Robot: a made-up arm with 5 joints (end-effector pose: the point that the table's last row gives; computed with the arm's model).
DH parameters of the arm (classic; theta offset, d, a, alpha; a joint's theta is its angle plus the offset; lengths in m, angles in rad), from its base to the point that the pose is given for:
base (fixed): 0 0 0.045 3.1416
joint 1: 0 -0.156 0.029 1.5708
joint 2: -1.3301 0 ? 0
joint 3: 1.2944 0 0.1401 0
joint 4: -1.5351 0.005 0 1.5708
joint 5: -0.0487 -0.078 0 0
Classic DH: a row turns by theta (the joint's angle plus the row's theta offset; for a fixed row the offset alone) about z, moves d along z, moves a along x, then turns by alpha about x.
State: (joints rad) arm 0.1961 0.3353 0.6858 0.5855 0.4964
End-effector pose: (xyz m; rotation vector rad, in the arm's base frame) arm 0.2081 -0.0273 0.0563 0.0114 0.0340 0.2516
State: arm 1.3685 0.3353 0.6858 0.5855 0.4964
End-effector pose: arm 0.0831 -0.1610 0.0563 0.0293 0.0228 -0.9207
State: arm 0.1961 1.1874 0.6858 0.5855 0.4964
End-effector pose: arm 0.0889 -0.0036 -0.0123 0.2816 0.8444 0.2348
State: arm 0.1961 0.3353 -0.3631 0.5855 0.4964
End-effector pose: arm 0.3370 -0.0529 0.2186 -0.3213 -0.9634 0.2297
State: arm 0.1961 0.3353 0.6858 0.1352 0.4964
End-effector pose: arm 0.2417 -0.0340 0.0629 -0.1315 -0.3942 0.2480
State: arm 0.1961 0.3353 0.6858 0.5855 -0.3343
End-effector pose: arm 0.2081 -0.0273 0.0563 -0.0034 0.0361 -0.5790
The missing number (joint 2, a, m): 0.1133
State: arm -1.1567 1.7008 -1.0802 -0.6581 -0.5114
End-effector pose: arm 0.1729 0.3035 0.0405 1.2319 -1.0640 0.4608
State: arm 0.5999 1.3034 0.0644 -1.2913 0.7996
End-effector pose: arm 0.2568 -0.1388 0.0169 -0.9350 -1.1672 0.1218
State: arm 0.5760 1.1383 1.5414 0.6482 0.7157
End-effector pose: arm -0.0022 0.0366 0.1252 1.0234 1.4289 0.0663
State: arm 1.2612 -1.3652 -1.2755 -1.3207 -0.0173
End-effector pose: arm -0.0269 0.2412 0.2107 0.4539 0.6668 -1.2604
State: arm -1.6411 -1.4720 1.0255 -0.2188 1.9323
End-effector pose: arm 0.0325 0.1070 0.3068 0.3247 2.6647 -1.2819
